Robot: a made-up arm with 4 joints. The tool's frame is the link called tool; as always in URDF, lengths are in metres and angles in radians. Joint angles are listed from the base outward.
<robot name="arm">
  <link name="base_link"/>
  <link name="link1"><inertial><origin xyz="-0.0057 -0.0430 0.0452"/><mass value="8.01"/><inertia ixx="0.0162" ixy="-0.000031" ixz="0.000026" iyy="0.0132" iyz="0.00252" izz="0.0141"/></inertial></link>
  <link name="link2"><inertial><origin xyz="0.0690 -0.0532 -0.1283"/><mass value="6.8"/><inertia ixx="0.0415" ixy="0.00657" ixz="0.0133" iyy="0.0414" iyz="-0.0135" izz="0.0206"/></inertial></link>
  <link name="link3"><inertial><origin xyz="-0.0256 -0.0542 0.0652"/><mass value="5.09"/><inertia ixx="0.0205" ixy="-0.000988" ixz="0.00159" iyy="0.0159" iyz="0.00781" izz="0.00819"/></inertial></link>
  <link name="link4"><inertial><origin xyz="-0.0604 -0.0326 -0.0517"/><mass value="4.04"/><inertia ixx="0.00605" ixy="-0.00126" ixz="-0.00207" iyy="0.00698" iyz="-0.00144" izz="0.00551"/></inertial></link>
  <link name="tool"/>
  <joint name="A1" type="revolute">
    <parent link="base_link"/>
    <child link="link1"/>
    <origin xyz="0 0 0.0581" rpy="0 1.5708 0"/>
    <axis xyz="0 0 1"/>
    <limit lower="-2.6" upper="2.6"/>
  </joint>
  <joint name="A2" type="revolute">
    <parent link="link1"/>
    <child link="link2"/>
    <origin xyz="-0.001 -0.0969 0.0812" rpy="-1.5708 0 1.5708"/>
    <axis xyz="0 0 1"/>
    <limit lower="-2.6" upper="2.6"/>
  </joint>
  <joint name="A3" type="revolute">
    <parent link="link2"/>
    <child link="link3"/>
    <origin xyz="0.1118 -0.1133 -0.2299" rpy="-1.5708 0 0"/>
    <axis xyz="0 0 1"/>
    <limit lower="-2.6" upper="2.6"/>
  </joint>
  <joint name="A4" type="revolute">
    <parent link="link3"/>
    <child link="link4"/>
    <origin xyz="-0.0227 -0.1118 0.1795" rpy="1.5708 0 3.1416"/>
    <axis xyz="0 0 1"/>
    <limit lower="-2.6" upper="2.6"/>
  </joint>
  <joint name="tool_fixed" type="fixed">
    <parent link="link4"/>
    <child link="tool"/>
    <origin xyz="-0.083 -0.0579 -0.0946" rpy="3.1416 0 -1.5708"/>
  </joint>
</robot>
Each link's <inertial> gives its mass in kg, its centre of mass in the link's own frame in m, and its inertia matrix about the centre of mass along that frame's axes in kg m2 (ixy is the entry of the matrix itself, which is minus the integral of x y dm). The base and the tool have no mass. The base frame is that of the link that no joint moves.
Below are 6 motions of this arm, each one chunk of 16 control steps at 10 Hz.
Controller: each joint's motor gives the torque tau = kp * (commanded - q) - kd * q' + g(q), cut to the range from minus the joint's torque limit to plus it. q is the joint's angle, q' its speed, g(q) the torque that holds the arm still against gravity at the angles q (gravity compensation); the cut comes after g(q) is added. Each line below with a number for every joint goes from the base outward.
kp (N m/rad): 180 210 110 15
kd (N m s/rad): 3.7 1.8 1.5 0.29
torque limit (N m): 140 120 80 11
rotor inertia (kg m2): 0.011 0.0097 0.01 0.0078
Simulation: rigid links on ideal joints. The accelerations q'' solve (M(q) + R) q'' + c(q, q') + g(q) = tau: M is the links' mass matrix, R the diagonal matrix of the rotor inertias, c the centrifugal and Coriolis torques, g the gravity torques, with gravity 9.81 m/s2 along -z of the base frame. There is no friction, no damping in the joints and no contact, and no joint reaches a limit. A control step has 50 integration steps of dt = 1/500 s. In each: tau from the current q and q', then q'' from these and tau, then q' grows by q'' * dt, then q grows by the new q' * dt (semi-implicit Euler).
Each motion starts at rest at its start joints. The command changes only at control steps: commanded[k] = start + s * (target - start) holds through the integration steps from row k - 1 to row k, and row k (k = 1, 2, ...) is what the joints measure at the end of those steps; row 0 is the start. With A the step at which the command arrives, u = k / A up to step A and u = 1 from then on. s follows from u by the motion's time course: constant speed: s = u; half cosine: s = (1 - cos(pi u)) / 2; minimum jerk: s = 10 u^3 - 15 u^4 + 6 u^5; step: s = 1 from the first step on.
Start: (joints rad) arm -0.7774 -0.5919 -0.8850 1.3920
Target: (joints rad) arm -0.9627 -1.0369 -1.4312 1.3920
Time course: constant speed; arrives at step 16
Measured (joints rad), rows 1 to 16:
1: -0.7893 -0.6232 -0.9281 1.3931
2: -0.8085 -0.6566 -0.9662 1.4162
3: -0.8187 -0.6826 -0.9950 1.3967
4: -0.8268 -0.7096 -1.0293 1.3937
5: -0.8388 -0.7385 -1.0669 1.4077
6: -0.8512 -0.7664 -1.0994 1.4028
7: -0.8632 -0.7942 -1.1320 1.3966
8: -0.8748 -0.8224 -1.1674 1.4015
9: -0.8853 -0.8501 -1.2019 1.4029
10: -0.8967 -0.8780 -1.2354 1.4005
11: -0.9090 -0.9061 -1.2696 1.4007
12: -0.9208 -0.9340 -1.3037 1.4010
13: -0.9319 -0.9617 -1.3378 1.4006
14: -0.9432 -0.9896 -1.3721 1.4012
15: -0.9549 -1.0175 -1.4062 1.4012
16: -0.9667 -1.0454 -1.4402 1.4006

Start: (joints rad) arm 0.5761 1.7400 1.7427 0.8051
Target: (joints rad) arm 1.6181 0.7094 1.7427 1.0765
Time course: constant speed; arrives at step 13
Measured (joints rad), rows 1 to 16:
1: 0.6166 1.6739 1.7323 0.8205
2: 0.7499 1.5566 1.7478 0.8483
3: 0.8872 1.4392 1.7644 0.8307
4: 0.9562 1.3683 1.7452 0.8954
5: 0.9878 1.3255 1.7338 0.9425
6: 1.0508 1.2552 1.7480 0.9154
7: 1.1587 1.1511 1.7566 0.9188
8: 1.2653 1.0545 1.7461 0.9759
9: 1.3363 0.9871 1.7384 1.0174
10: 1.3915 0.9240 1.7454 1.0125
11: 1.4684 0.8414 1.7516 1.0128
12: 1.5662 0.7503 1.7474 1.0483
13: 1.6553 0.6699 1.7405 1.0899
14: 1.6711 0.6821 1.7292 1.1184
15: 1.6083 0.7343 1.7411 1.0946
16: 1.5749 0.7238 1.7579 1.0226

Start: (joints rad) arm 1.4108 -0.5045 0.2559 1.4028
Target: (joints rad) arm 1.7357 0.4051 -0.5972 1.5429
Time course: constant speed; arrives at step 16
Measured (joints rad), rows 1 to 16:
1: 1.4365 -0.4295 0.1863 1.4084
2: 1.4698 -0.3678 0.1294 1.4548
3: 1.4777 -0.3197 0.0811 1.4333
4: 1.4994 -0.2601 0.0268 1.4438
5: 1.5245 -0.2018 -0.0284 1.4645
6: 1.5403 -0.1469 -0.0804 1.4642
7: 1.5608 -0.0891 -0.1338 1.4731
8: 1.5823 -0.0317 -0.1878 1.4849
9: 1.6011 0.0250 -0.2408 1.4911
10: 1.6212 0.0823 -0.2942 1.4996
11: 1.6417 0.1394 -0.3478 1.5088
12: 1.6615 0.1964 -0.4011 1.5167
13: 1.6815 0.2535 -0.4546 1.5250
14: 1.7018 0.3106 -0.5082 1.5336
15: 1.7219 0.3676 -0.5616 1.5419
16: 1.7421 0.4247 -0.6150 1.5502

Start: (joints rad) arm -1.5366 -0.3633 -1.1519 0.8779
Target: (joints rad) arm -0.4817 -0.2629 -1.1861 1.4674
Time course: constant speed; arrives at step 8
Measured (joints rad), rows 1 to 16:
1: -1.4237 -0.3505 -1.1488 0.9280
2: -1.2195 -0.3254 -1.1812 1.0632
3: -1.0679 -0.3137 -1.1934 1.1762
4: -0.9730 -0.3066 -1.1728 1.1843
5: -0.8622 -0.2966 -1.1696 1.2307
6: -0.7126 -0.2815 -1.1904 1.3523
7: -0.5614 -0.2672 -1.2001 1.4434
8: -0.4358 -0.2554 -1.1949 1.4907
9: -0.4253 -0.2560 -1.2083 1.5070
10: -0.4978 -0.2667 -1.1845 1.4786
11: -0.5208 -0.2684 -1.1672 1.4225
12: -0.4819 -0.2614 -1.1854 1.4563
13: -0.4568 -0.2600 -1.2006 1.5047
14: -0.4739 -0.2621 -1.1887 1.4761
15: -0.4967 -0.2652 -1.1776 1.4456
16: -0.4912 -0.2640 -1.1831 1.4601

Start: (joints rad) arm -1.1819 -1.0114 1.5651 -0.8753
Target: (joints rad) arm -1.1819 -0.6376 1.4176 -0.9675
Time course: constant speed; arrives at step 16
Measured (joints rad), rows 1 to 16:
1: -1.1905 -0.9834 1.5546 -0.8705
2: -1.1839 -0.9559 1.5464 -0.8882
3: -1.1755 -0.9297 1.5333 -0.9054
4: -1.1763 -0.9056 1.5256 -0.9117
5: -1.1818 -0.8866 1.5172 -0.9077
6: -1.1856 -0.8655 1.5084 -0.9066
7: -1.1838 -0.8399 1.4994 -0.9162
8: -1.1793 -0.8140 1.4888 -0.9296
9: -1.1781 -0.7903 1.4792 -0.9370
10: -1.1810 -0.7687 1.4708 -0.9382
11: -1.1835 -0.7469 1.4621 -0.9395
12: -1.1830 -0.7228 1.4528 -0.9462
13: -1.1806 -0.6979 1.4430 -0.9562
14: -1.1797 -0.6742 1.4334 -0.9635
15: -1.1810 -0.6518 1.4245 -0.9669
16: -1.1825 -0.6291 1.4158 -0.9702

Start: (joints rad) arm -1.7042 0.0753 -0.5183 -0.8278
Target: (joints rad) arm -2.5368 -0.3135 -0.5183 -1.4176
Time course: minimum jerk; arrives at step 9
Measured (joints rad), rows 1 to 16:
1: -1.7151 0.0692 -0.5172 -0.8366
2: -1.7790 0.0362 -0.5144 -0.8832
3: -1.9125 -0.0267 -0.5167 -0.9720
4: -2.0842 -0.1069 -0.5188 -1.0924
5: -2.2605 -0.1894 -0.5195 -1.2156
6: -2.4125 -0.2589 -0.5202 -1.3208
7: -2.5112 -0.3024 -0.5207 -1.3923
8: -2.5457 -0.3168 -0.5202 -1.4209
9: -2.5377 -0.3134 -0.5189 -1.4188
10: -2.5320 -0.3123 -0.5172 -1.4162
11: -2.5384 -0.3143 -0.5184 -1.4168
12: -2.5384 -0.3137 -0.5188 -1.4187
13: -2.5353 -0.3130 -0.5181 -1.4180
14: -2.5367 -0.3137 -0.5181 -1.4167
15: -2.5376 -0.3137 -0.5184 -1.4176
16: -2.5365 -0.3133 -0.5184 -1.4182

